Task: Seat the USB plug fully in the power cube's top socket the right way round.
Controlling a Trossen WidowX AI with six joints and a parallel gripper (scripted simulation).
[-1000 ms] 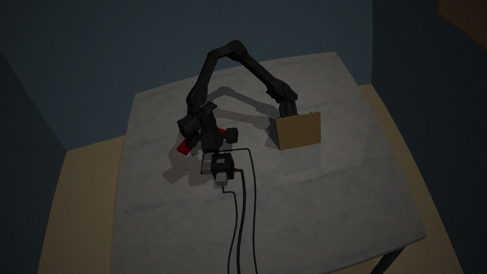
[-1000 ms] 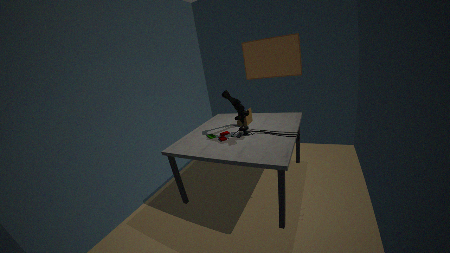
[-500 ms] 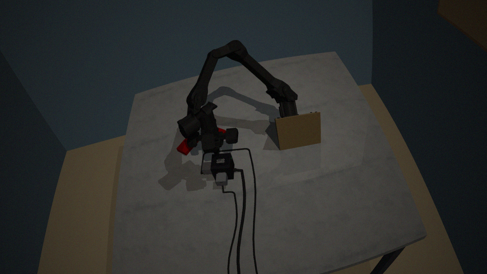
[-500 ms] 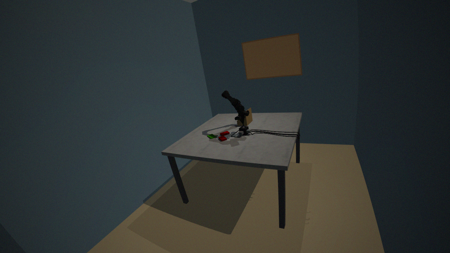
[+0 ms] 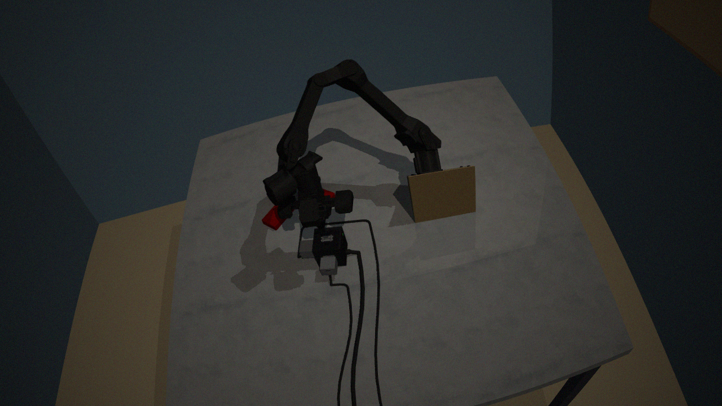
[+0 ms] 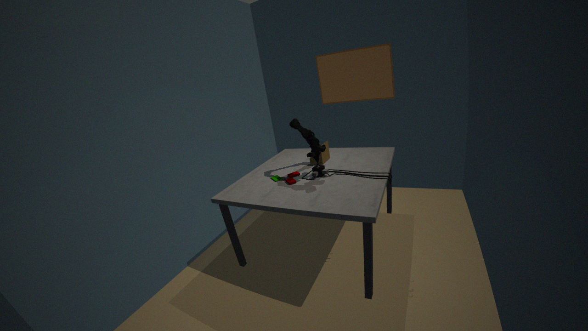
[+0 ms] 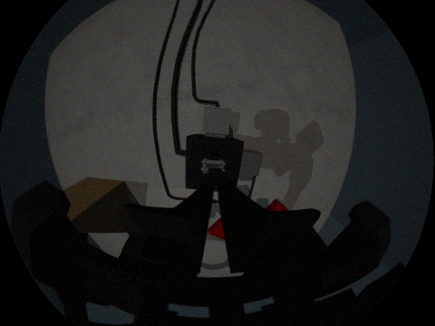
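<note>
The socket is 5 cm below my gripper tip. Round my gripper tip: USB plug: 2 cm below; then green block: 36 cm to the right, 12 cm below, 11 cm ahead.
</note>
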